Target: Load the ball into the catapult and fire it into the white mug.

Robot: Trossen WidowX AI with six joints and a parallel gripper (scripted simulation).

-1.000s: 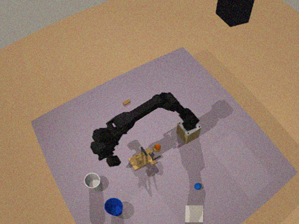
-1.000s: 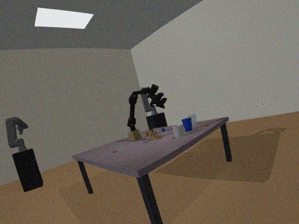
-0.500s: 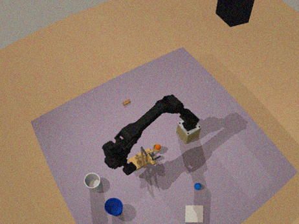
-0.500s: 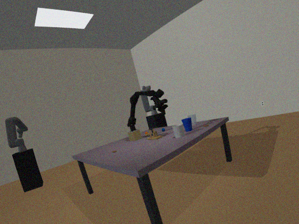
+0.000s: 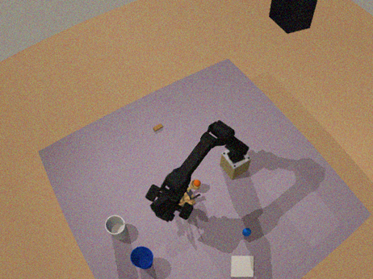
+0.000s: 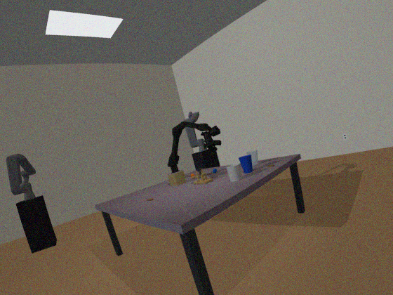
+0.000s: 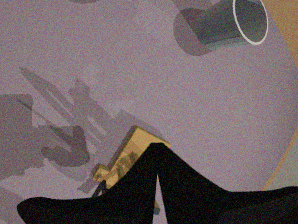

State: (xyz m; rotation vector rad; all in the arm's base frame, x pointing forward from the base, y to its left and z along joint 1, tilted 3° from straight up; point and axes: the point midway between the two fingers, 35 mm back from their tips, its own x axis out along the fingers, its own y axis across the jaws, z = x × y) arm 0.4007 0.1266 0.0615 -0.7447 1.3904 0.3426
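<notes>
Right now my gripper tip is 19 cm past the orange ball, 9 cm to the left of it and 10 cm above it. Round my gripper tip: blue cup 17 cm ahead, 15 cm to the left, 13 cm below; white mug 23 cm ahead, 4 cm to the right, 13 cm below; wooden catapult 12 cm behind, 7 cm to the right, 11 cm below.
</notes>
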